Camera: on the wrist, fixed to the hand. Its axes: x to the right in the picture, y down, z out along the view.
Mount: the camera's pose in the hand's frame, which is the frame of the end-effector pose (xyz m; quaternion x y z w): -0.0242 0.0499 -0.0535 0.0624 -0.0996 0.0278 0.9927
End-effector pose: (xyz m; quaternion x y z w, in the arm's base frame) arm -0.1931 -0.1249 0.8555 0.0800 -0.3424 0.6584 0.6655
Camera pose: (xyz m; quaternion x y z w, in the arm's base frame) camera -0.2184 -0.1090 0.7845 0.1770 -0.3673 0.6855 0.6032
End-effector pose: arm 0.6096 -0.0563 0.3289 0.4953 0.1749 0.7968 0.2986
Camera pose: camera 0.5547 -0.1090 0.3170 0.5945 0.1798 0.7390 0.2608
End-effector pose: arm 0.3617 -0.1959 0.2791 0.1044 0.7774 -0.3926 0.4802
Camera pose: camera 0.3656 -0.1193 0.2860 0.1161 0.6965 -0.4353 0.5585
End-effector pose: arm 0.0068 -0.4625 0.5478 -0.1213 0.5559 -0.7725 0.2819
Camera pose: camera 0.0147 -0.4175 0.4857 -0.1643 0.4789 -0.7816 0.3643
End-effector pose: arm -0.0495 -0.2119 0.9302 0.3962 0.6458 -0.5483 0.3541
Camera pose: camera 0.0047 -0.1578 0.9384 0.3787 0.5606 -0.6142 0.4063
